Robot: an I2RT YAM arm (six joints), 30 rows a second.
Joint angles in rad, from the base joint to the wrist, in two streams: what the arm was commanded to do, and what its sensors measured. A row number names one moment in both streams.
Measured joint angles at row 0: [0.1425, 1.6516, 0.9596, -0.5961, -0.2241, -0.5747]
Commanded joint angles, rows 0 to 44: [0.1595, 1.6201, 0.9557, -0.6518, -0.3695, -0.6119]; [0.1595, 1.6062, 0.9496, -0.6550, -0.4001, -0.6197]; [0.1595, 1.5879, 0.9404, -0.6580, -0.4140, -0.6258]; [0.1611, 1.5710, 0.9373, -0.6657, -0.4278, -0.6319]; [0.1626, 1.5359, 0.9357, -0.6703, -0.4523, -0.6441]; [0.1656, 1.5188, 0.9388, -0.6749, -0.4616, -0.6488]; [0.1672, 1.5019, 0.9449, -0.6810, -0.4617, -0.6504]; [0.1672, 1.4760, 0.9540, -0.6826, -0.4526, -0.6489]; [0.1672, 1.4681, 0.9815, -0.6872, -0.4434, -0.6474]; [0.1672, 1.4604, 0.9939, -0.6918, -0.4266, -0.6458]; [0.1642, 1.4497, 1.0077, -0.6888, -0.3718, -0.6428]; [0.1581, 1.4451, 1.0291, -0.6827, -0.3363, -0.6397]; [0.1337, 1.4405, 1.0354, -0.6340, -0.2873, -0.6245]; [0.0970, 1.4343, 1.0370, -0.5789, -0.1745, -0.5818]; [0.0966, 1.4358, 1.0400, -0.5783, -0.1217, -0.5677]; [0.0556, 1.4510, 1.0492, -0.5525, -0.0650, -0.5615]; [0.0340, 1.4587, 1.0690, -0.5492, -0.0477, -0.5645]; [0.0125, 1.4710, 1.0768, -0.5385, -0.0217, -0.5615]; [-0.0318, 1.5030, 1.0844, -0.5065, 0.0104, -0.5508]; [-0.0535, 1.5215, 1.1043, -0.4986, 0.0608, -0.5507]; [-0.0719, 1.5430, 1.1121, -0.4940, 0.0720, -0.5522]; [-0.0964, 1.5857, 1.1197, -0.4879, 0.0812, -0.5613]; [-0.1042, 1.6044, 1.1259, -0.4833, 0.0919, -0.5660]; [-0.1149, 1.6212, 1.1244, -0.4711, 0.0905, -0.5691]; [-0.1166, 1.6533, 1.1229, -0.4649, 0.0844, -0.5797]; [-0.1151, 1.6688, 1.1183, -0.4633, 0.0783, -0.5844]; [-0.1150, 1.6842, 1.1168, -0.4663, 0.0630, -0.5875]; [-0.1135, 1.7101, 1.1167, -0.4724, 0.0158, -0.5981]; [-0.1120, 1.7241, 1.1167, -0.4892, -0.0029, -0.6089]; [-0.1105, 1.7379, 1.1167, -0.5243, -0.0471, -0.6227]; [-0.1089, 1.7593, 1.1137, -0.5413, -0.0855, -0.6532]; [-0.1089, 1.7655, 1.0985, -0.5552, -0.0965, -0.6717]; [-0.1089, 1.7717, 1.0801, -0.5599, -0.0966, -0.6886]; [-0.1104, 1.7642, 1.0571, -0.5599, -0.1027, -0.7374]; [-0.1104, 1.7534, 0.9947, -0.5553, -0.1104, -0.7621]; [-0.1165, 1.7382, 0.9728, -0.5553, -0.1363, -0.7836]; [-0.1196, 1.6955, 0.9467, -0.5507, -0.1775, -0.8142]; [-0.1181, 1.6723, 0.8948, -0.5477, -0.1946, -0.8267]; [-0.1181, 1.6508, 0.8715, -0.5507, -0.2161, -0.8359]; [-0.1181, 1.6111, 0.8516, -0.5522, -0.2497, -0.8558]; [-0.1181, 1.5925, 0.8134, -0.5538, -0.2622, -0.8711]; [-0.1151, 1.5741, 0.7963, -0.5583, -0.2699, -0.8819]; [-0.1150, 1.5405, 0.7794, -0.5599, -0.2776, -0.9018]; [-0.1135, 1.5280, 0.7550, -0.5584, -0.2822, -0.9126]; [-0.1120, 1.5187, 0.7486, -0.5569, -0.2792, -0.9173]
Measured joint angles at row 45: [-0.1215, 1.5341, 0.8131, -0.4725, -0.1837, -0.8593]
